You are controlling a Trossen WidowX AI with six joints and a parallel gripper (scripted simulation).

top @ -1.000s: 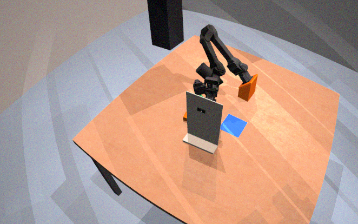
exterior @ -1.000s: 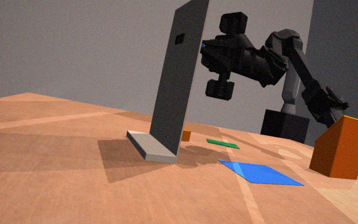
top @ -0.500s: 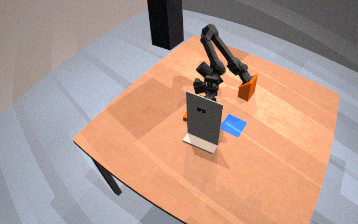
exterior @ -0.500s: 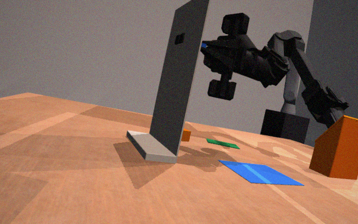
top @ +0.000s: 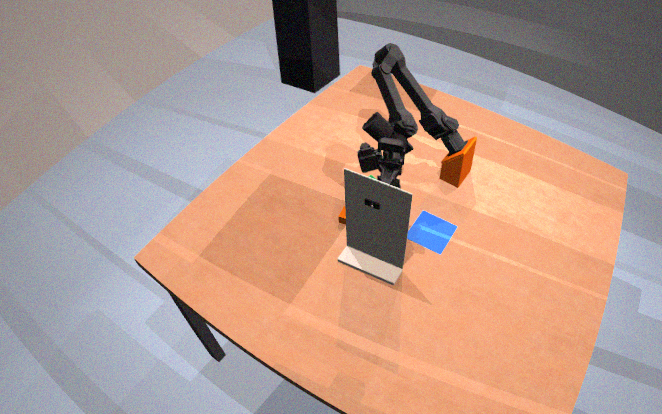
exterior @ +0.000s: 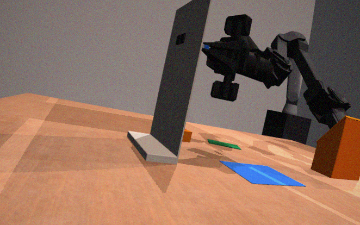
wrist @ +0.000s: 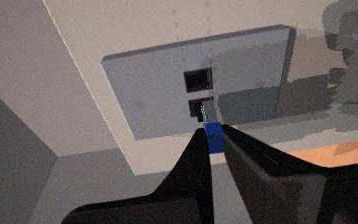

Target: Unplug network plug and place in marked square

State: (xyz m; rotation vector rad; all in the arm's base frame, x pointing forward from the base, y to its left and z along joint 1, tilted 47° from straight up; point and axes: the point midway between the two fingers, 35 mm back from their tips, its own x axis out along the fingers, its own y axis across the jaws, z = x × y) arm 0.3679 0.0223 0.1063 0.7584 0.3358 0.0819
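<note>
Right now my gripper tip is 210 mm above the blue marked square, 130 mm past it and 100 mm to the right of it. Round my gripper tip: grey upright panel 80 mm below, 50 mm ahead; small orange cube 200 mm below, 130 mm to the right, 40 mm behind; blue network plug 10 mm ahead.
</note>
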